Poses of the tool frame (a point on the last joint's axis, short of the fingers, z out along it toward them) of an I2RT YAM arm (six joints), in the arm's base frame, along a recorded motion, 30 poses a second.
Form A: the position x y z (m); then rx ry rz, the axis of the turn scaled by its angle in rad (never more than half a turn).
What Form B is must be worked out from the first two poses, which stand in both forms.
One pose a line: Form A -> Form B
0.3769 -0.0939 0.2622 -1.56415 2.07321 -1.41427 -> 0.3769 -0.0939 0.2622 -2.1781 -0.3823 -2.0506
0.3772 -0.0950 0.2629 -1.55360 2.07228 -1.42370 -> 0.3772 -0.0950 0.2629 -2.1690 -0.3815 -2.0584
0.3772 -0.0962 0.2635 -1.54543 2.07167 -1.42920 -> 0.3772 -0.0962 0.2635 -2.1627 -0.3798 -2.0638
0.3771 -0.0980 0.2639 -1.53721 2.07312 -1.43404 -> 0.3771 -0.0980 0.2639 -2.1576 -0.3782 -2.0700
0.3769 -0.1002 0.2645 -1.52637 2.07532 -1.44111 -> 0.3769 -0.1002 0.2645 -2.1508 -0.3766 -2.0785
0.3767 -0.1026 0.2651 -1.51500 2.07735 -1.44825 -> 0.3767 -0.1026 0.2651 -2.1438 -0.3747 -2.0872
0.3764 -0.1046 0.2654 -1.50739 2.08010 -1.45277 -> 0.3764 -0.1046 0.2654 -2.1398 -0.3736 -2.0936
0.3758 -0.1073 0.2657 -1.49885 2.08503 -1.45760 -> 0.3758 -0.1073 0.2657 -2.1364 -0.3727 -2.1016
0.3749 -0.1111 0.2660 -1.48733 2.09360 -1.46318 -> 0.3749 -0.1111 0.2660 -2.1332 -0.3715 -2.1128
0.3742 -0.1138 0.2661 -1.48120 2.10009 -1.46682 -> 0.3742 -0.1138 0.2661 -2.1322 -0.3718 -2.1201
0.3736 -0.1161 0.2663 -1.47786 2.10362 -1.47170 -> 0.3736 -0.1161 0.2663 -2.1305 -0.3737 -2.1253
